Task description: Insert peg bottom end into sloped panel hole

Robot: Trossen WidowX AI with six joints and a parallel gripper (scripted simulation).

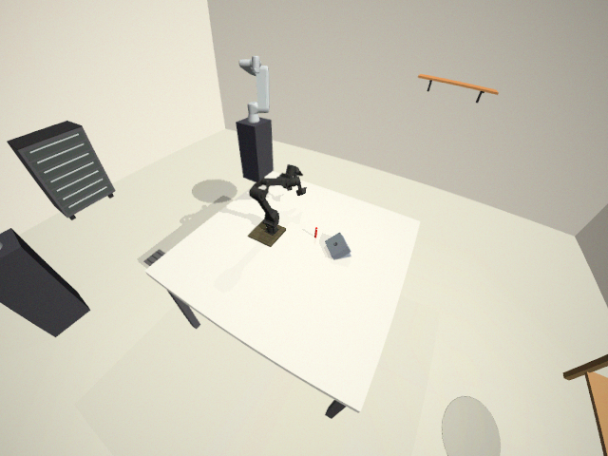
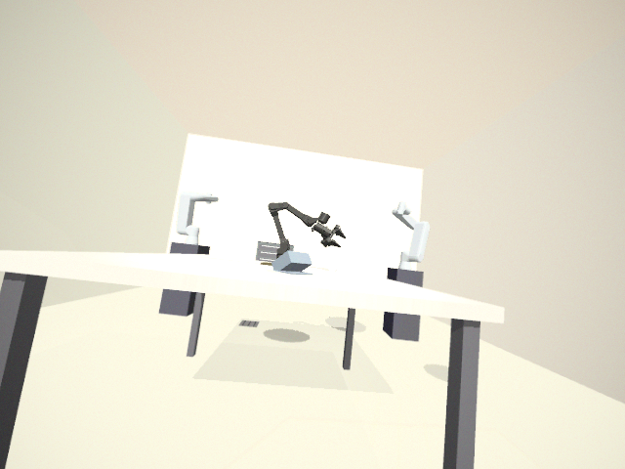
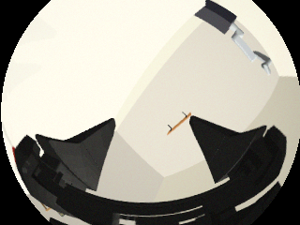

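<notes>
Right now my gripper tip is 26 cm to the left of the red peg, 25 cm short of it and 14 cm above it. Also, from my gripper tip: sloped panel (42 cm ahead, 28 cm to the right, 15 cm below).
</notes>
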